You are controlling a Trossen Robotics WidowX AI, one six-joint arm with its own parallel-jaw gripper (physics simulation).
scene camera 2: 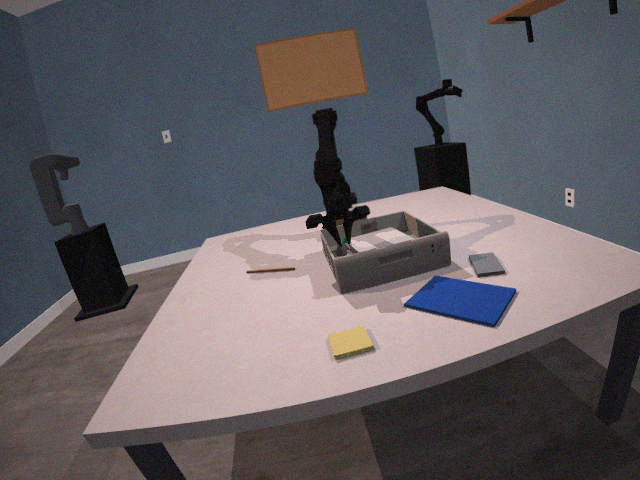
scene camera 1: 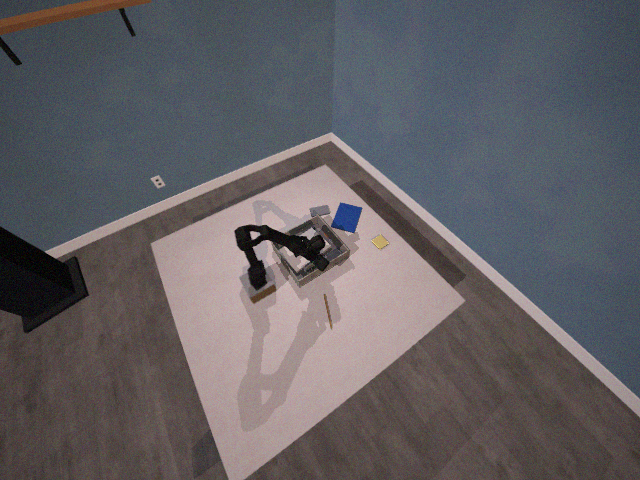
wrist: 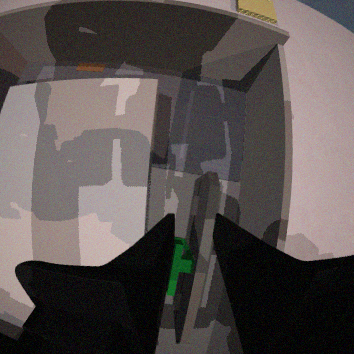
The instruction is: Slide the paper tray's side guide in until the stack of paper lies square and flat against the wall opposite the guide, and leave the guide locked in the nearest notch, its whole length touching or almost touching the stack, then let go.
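Frame: origin at the arm's base, x up, y back, z right, level; centimetres.
Seen in the pictures: gripper, between the fingertips: (scene camera 2: 345,245) (scene camera 1: 318,259) (wrist: 192,219); arm's base, origin of its link: (scene camera 1: 258,282).
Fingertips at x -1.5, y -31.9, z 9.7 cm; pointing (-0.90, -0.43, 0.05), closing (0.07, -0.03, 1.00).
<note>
Pixels of each thing's top centre, then the offset from my fingertips to it. "*": a spot on its surface instead.
- grey paper tray, centre of its top: (wrist: 19,179) (scene camera 2: 375,228) (scene camera 1: 309,243) dx +2.8, dy -1.6, dz -9.6 cm
- white paper stack, centre of its top: (wrist: 45,207) (scene camera 2: 383,242) (scene camera 1: 304,248) dx -2.7, dy +0.2, dz -12.0 cm
- grey side guide, a spot on its surface: (wrist: 205,205) * dx +0.9, dy -0.9, dz +0.6 cm
- blue folder, centre of its top: (scene camera 2: 461,296) (scene camera 1: 347,216) dx -6.0, dy -36.3, dz -13.8 cm
- grey box, centre of its top: (scene camera 2: 485,262) (scene camera 1: 319,210) dx -5.8, dy -26.7, dz -29.3 cm
- yellow note pad, centre of its top: (scene camera 2: 349,339) (wrist: 256,2) (scene camera 1: 380,241) dx -5.7, dy -37.1, dz +13.0 cm
- brown pencil, centre of its top: (scene camera 2: 269,269) (scene camera 1: 327,310) dx -6.1, dy +14.1, dz +22.4 cm
The grey paper tray (scene camera 1: 301,281) (scene camera 2: 361,269) (wrist: 265,150) stands on the table. The white paper stack (scene camera 2: 390,236) (wrist: 115,200) lies in it, to the left in the wrist view. The grey side guide (wrist: 205,205) stands upright to the right of the stack, with a gap between them at its visible upper part. Its green latch (wrist: 180,265) is beside the left finger, which partly hides it. My gripper (scene camera 2: 343,244) (wrist: 192,219) is down in the tray, partly open, with its fingertips on either side of the guide and nothing gripped. The stack's far left edge is out of the wrist view.
A blue folder (scene camera 1: 346,217) (scene camera 2: 461,300), a grey box (scene camera 1: 320,210) (scene camera 2: 486,264) and a yellow note pad (scene camera 1: 379,241) (scene camera 2: 351,342) (wrist: 257,10) lie outside the tray. A brown pencil (scene camera 1: 328,311) (scene camera 2: 270,270) lies off another side of it. The tray walls surround the fingers.
</note>
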